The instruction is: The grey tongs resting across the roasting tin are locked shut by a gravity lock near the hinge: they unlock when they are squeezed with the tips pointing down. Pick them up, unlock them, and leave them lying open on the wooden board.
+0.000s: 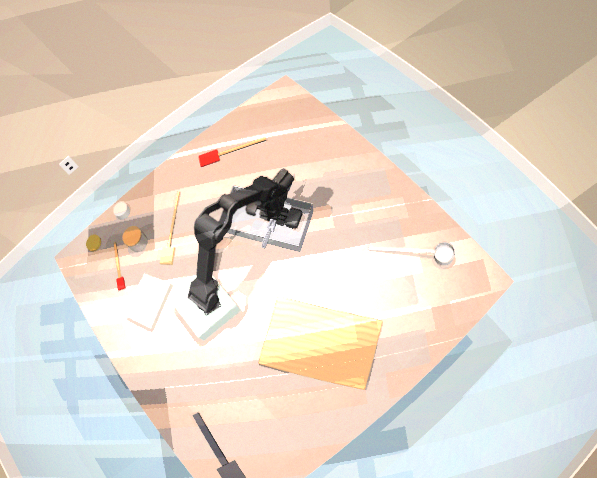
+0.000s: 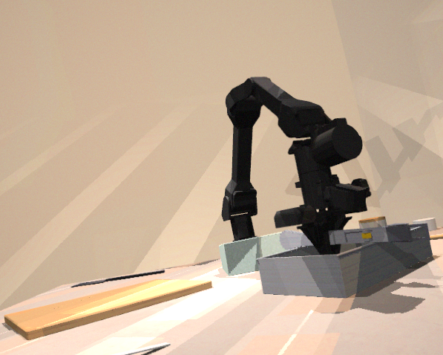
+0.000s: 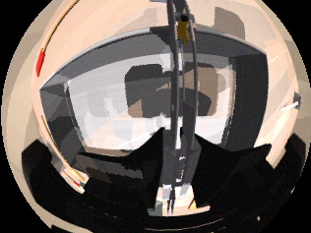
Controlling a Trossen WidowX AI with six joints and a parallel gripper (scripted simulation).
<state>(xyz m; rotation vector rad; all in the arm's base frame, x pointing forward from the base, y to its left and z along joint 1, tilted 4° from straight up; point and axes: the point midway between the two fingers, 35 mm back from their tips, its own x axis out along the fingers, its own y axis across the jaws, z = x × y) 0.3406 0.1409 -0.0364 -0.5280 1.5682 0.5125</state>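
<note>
Right now my gripper tip is 3 cm past the grey roasting tin and 4 cm to the right of it. The rest, counted from my gripper tip: jar: 49 cm behind, 25 cm to the left; red spatula: 1 cm behind, 40 cm to the left, 3 cm below; wooden board: 10 cm behind, 44 cm to the right, 2 cm below.
</note>
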